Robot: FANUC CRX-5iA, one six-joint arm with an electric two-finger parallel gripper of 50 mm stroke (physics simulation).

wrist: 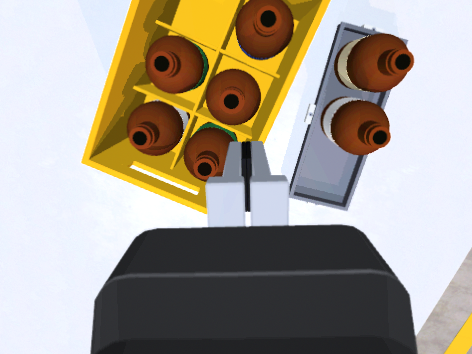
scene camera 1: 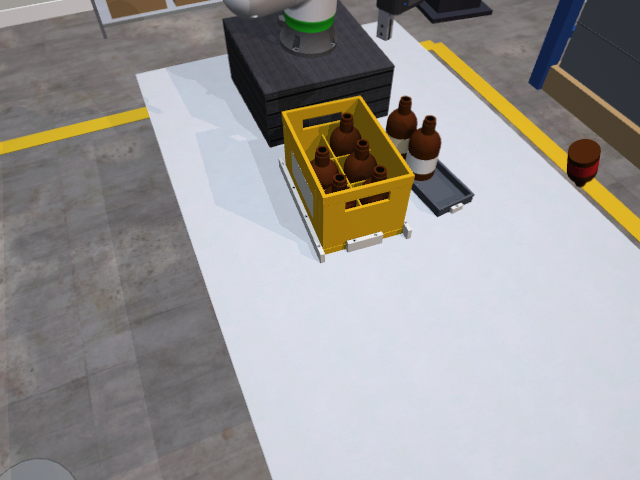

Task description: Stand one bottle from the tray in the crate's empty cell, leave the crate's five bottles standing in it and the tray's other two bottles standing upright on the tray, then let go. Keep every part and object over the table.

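Places are measured from the arm's base along level axes (x back, y down, z right), in metres.
Pixels of known places: gripper, fingertip midpoint: (wrist: 246,163) (scene camera 1: 383,37); arm's base, link origin: (scene camera 1: 308,41).
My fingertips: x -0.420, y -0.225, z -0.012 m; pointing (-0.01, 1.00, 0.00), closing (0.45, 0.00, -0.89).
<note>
Ahead of a thing's pixels: the offset from my fingertips to its middle. "spot": to the spot under its first point.
My gripper (scene camera 1: 384,38) (wrist: 246,163) is shut and empty, high above the table. The red-labelled bottle {dx -0.034, dy +0.434, dz -0.601 m} (scene camera 1: 583,161) is upside down in mid-air at the right in the scene view, neck downward, away from my fingers; it does not show in the wrist view. The yellow crate {dx +0.006, dy +0.305, dz +0.060 m} (scene camera 1: 367,223) (wrist: 112,80) holds five upright brown bottles; its empty cell {spot: dx +0.080, dy +0.385, dz +0.108 m} (wrist: 202,20) is at the top left in the wrist view. Two white-labelled bottles, one {dx +0.123, dy +0.310, dz -0.133 m} (scene camera 1: 401,124) (wrist: 372,62) and another {dx +0.040, dy +0.310, dz -0.154 m} (scene camera 1: 423,147) (wrist: 357,125), stand upright on the grey tray {spot: dx -0.041, dy +0.387, dz -0.185 m} (scene camera 1: 445,190) (wrist: 322,182).
White locating blocks, one of them at the front {spot: dx -0.142, dy +0.369, dz +0.059 m} (scene camera 1: 364,241), border the crate. The dark robot pedestal (scene camera 1: 315,64) stands behind the crate. The white table's right edge (scene camera 1: 522,139) runs beside a yellow floor line. The red-labelled bottle appears past that edge in the scene view; its depth is unclear.
</note>
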